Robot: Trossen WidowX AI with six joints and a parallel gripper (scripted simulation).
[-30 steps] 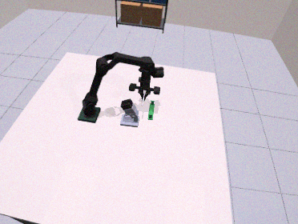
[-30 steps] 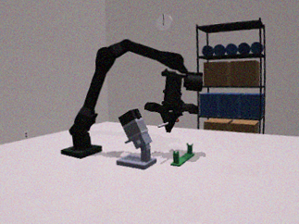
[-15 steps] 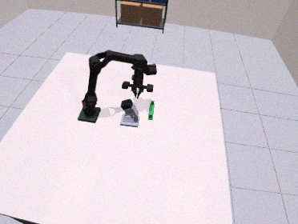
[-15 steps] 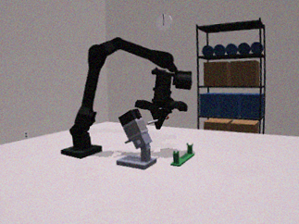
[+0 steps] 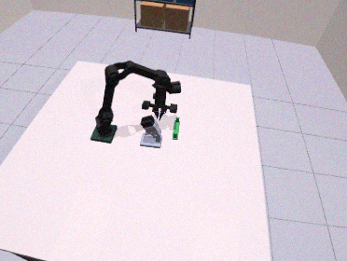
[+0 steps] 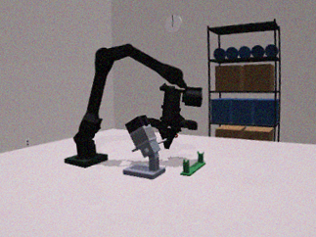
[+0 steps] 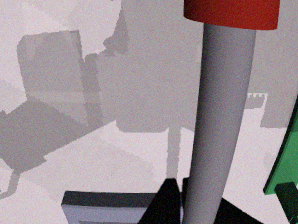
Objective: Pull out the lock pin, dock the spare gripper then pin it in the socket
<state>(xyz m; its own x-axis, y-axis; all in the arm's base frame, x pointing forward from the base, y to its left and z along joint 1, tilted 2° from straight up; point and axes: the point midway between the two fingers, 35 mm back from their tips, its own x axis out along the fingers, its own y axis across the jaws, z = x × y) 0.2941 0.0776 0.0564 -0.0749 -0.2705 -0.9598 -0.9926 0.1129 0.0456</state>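
Now: gripper tip 110 mm to the left of the grey mount, 20 mm past it and 10 mm above it. Also, from my gripper tip: spare gripper 110 mm to the right, 60 mm above, 40 mm behind; then green cradle 100 mm ahead, 30 mm below, 20 mm to the right.
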